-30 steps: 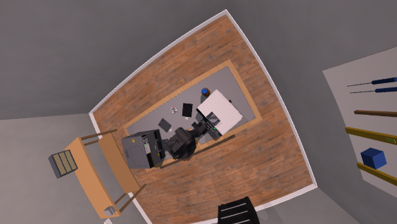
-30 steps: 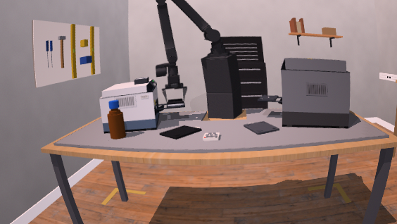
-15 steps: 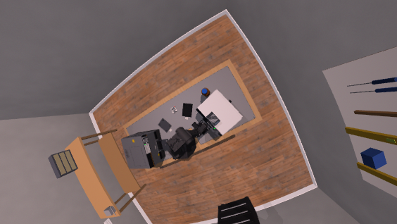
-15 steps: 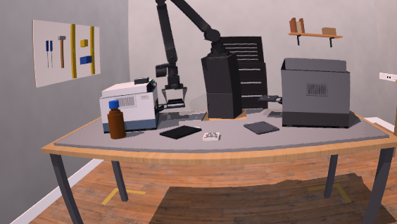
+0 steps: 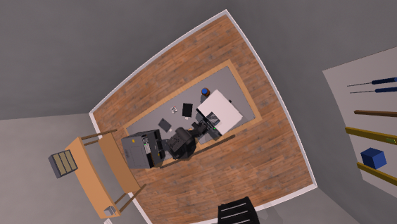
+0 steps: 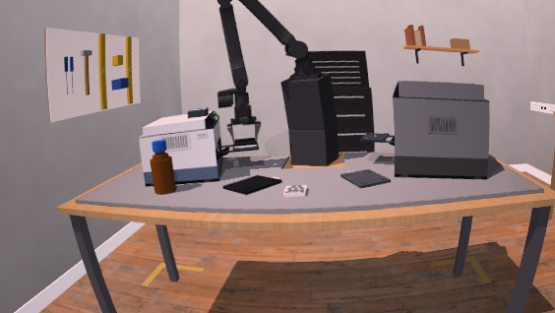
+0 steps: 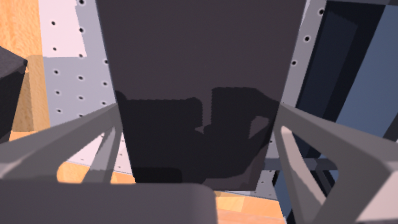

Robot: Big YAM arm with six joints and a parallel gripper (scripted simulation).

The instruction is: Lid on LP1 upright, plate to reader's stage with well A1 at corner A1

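Right now the lid is right at my hand. Round my hand: brown capped bottle 37 cm ahead, 17 cm to the right; multi-well plate 1 cm below; flat black pad 25 cm ahead, 12 cm to the left, 10 cm below.
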